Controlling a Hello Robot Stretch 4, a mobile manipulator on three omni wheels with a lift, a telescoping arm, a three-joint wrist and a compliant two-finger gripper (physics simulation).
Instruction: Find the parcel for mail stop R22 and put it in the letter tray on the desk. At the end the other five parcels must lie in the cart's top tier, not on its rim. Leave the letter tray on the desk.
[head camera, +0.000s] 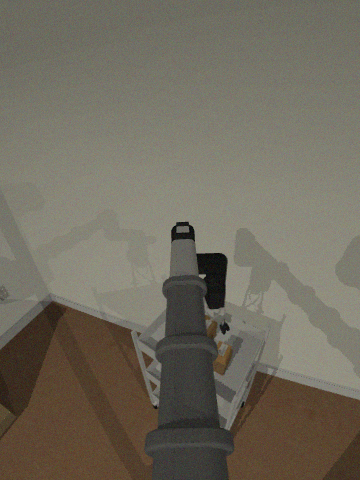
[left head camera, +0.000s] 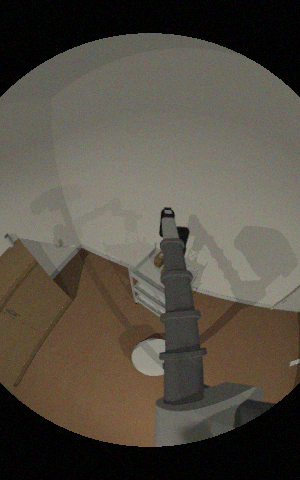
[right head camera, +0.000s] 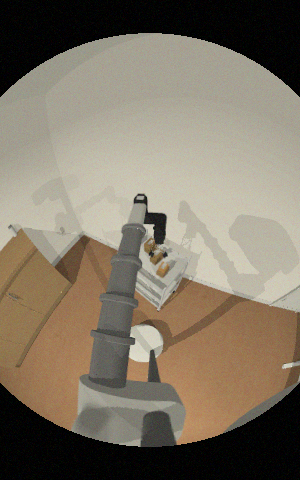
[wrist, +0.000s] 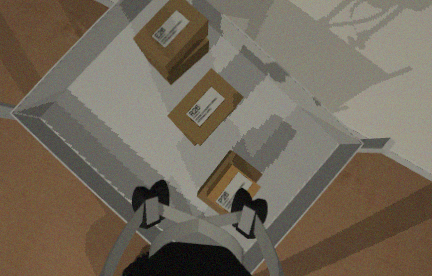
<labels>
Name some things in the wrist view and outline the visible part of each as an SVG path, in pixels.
My gripper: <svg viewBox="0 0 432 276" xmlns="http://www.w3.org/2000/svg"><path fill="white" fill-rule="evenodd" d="M99 275L113 276L123 252L139 227L148 229L160 223L161 220L168 218L178 224L172 225L157 234L150 246L149 258L127 276L252 276L243 266L244 254L239 242L227 231L220 228L231 224L236 228L236 231L247 239L257 239L270 276L285 276L273 242L263 225L268 212L266 200L258 198L252 201L249 192L244 188L240 188L234 196L231 213L198 218L169 207L169 188L165 180L157 181L150 190L144 186L137 186L134 189L132 207L135 213L122 229ZM170 241L191 233L200 232L223 246Z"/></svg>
A parcel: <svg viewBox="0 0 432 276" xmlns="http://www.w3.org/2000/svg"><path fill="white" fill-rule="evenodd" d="M228 163L207 190L207 198L226 213L231 213L234 196L240 188L247 190L251 198L253 198L261 187L231 163Z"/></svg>
</labels>
